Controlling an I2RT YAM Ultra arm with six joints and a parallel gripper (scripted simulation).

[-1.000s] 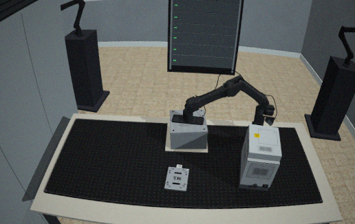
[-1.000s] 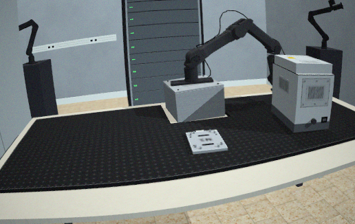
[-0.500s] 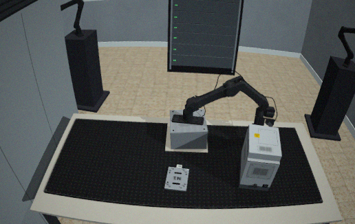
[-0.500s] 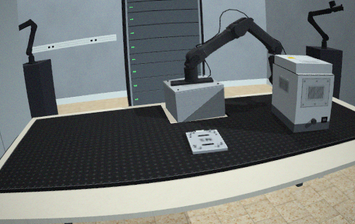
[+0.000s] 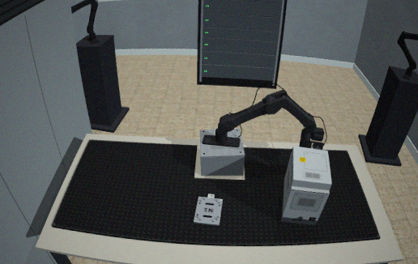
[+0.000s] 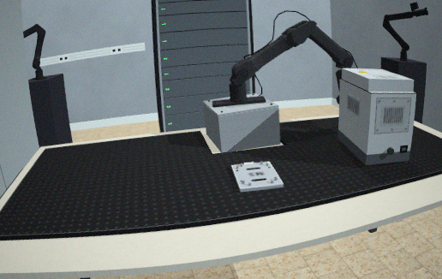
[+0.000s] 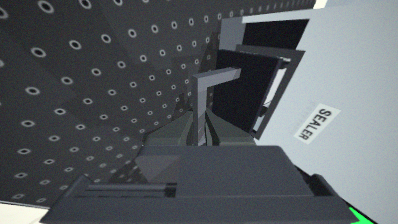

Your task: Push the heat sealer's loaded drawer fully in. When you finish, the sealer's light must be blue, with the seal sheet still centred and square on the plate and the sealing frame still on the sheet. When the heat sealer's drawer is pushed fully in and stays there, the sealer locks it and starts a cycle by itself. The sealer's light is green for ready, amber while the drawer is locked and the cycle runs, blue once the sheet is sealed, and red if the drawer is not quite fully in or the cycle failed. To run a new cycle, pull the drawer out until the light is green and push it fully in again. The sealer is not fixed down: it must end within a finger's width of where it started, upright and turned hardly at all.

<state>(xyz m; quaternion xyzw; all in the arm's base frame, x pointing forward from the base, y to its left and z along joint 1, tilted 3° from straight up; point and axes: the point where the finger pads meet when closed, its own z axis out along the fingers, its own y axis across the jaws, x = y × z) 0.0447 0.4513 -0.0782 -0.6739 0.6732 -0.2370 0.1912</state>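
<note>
Right now my hand is 110 mm short of the dark drawer and 10 mm above it.
</note>
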